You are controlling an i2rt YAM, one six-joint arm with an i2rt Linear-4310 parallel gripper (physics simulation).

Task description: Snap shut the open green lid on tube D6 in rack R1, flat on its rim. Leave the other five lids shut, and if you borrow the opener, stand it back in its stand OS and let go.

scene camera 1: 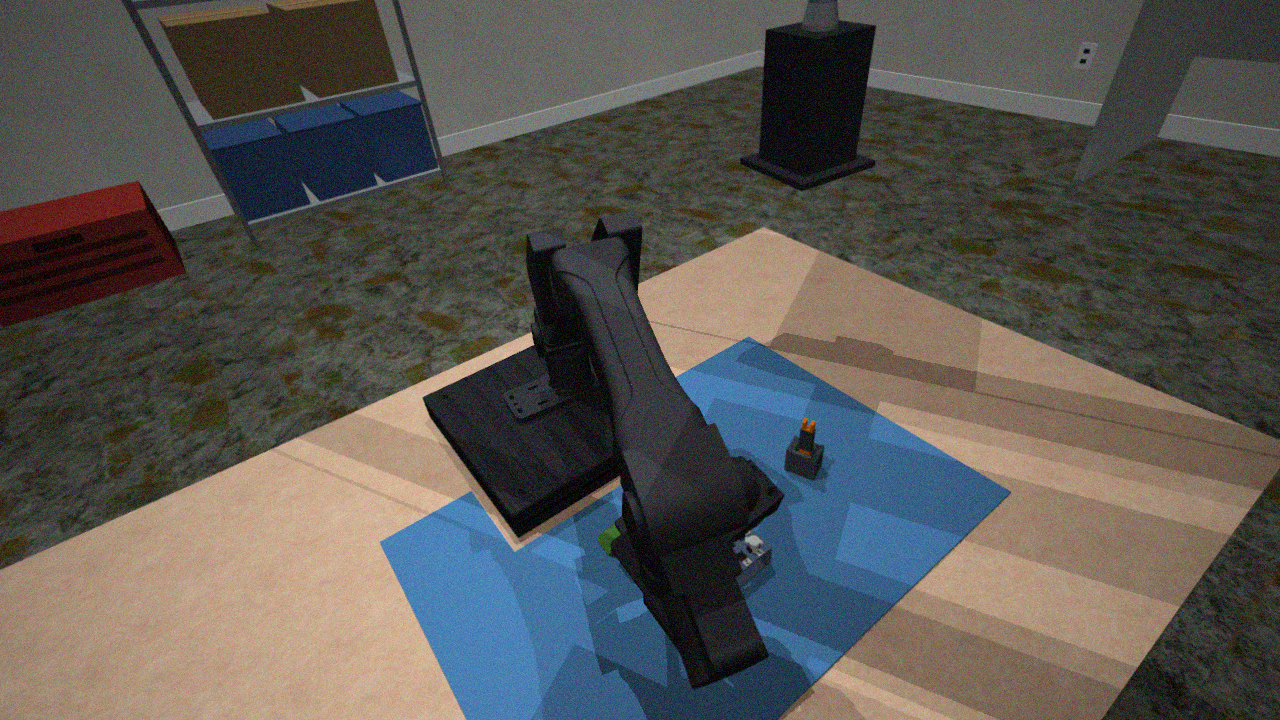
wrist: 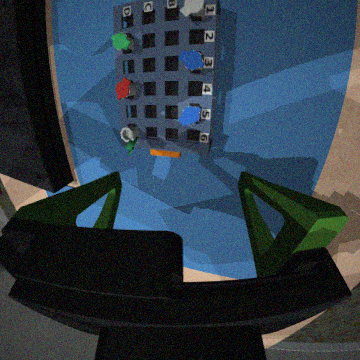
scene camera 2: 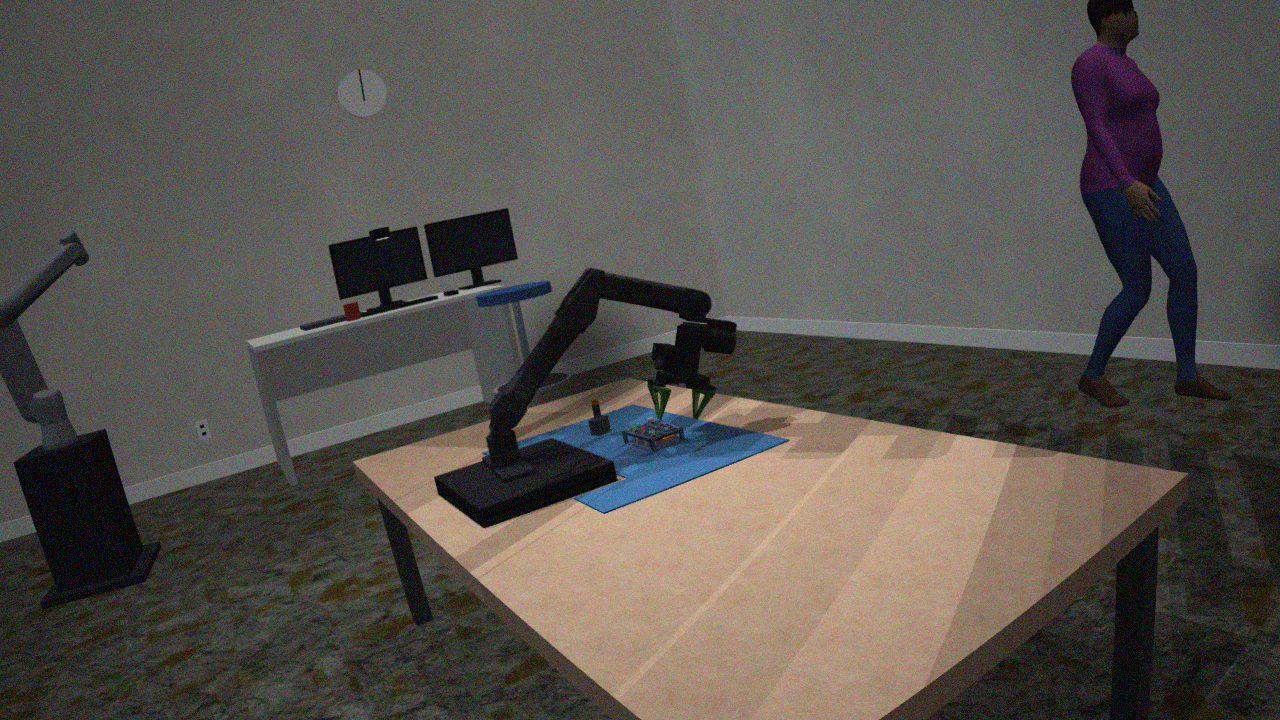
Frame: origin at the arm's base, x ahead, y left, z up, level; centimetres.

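Where they show: gripper, fingertip midpoint: (wrist: 179,177) (scene camera 2: 677,418); arm's base at its link origin: (scene camera 1: 572,385) (scene camera 2: 508,467).
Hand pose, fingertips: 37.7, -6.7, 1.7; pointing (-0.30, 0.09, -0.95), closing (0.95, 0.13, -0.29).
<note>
Each offset is from my fingertips to the top centre of the thing, as dx, dy, dz. "*": to the spot under its first point. Level surfaces: height alone.
Rack R1 {-3.5, +6.7, +0.0} (scene camera 2: 653,435) (wrist: 160,51) lies on the blue mat, partly hidden by the arm in scene camera 1. In the wrist view, tube D6 {* -5.9, +1.8, -2.2} (wrist: 128,133) stands at its lower left corner with an open mouth. Its green lid {-5.0, +1.4, -0.3} (wrist: 130,146) hangs off the side facing the gripper. A white lid {-1.3, +12.2, -1.5} (wrist: 192,7) at A1, blue lids at A3 {-0.8, +8.4, -1.5} (wrist: 191,59) and A5 {-0.3, +4.5, -1.5} (wrist: 190,115), a green one at D2 {-6.7, +9.6, -1.5} (wrist: 121,41) and a red one at D4 {-6.2, +5.8, -1.5} (wrist: 123,89) look shut. My gripper (scene camera 2: 679,418) (wrist: 179,177) is open and empty, above and beside the rack's row-6 end. The opener {-9.0, +26.8, +2.8} (scene camera 1: 807,437) (scene camera 2: 596,410) stands in its stand (scene camera 1: 803,461) (scene camera 2: 598,426).
The black base board (scene camera 1: 501,456) (scene camera 2: 528,488) lies beside the blue mat {dz -5.7} (scene camera 1: 447,608) (scene camera 2: 617,494) (wrist: 280,50) on the wooden table {dz -6.0} (scene camera 1: 268,582) (scene camera 2: 760,582). An orange strip {* -2.5, +0.2, -3.4} (wrist: 165,153) shows at the rack's row-6 edge. A person (scene camera 2: 1118,116) stands beyond the table.
</note>
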